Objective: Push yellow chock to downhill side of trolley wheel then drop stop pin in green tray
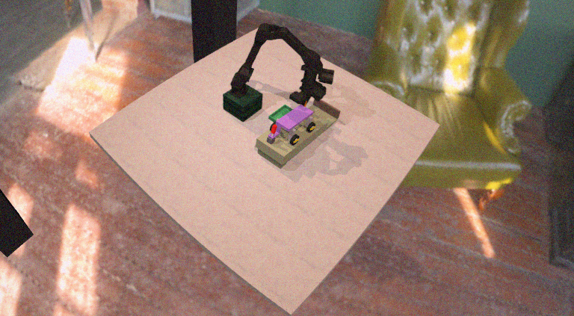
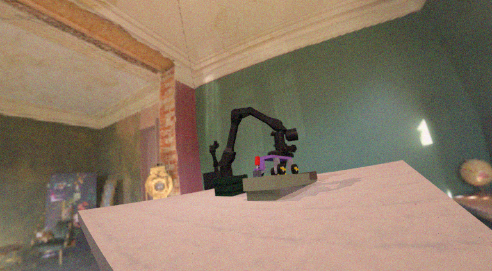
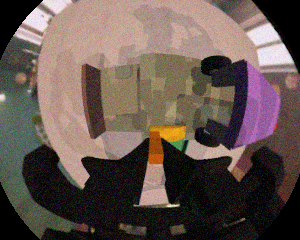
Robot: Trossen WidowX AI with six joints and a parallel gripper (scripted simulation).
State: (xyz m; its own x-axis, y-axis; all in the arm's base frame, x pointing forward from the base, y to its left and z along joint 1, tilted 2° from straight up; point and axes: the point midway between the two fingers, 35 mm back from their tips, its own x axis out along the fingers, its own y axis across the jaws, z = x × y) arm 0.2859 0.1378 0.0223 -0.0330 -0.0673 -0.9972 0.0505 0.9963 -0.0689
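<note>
My gripper tip is now 2 cm short of the red-headed stop pin, 27 cm to the left of it and 5 cm below it. The rest, counted from my gripper tip: green tray: 8 cm behind, 5 cm to the right, 9 cm below; yellow chock: 2 cm to the right, 1 cm below; brown end stop: 6 cm ahead, 12 cm to the left, 5 cm below.
</note>
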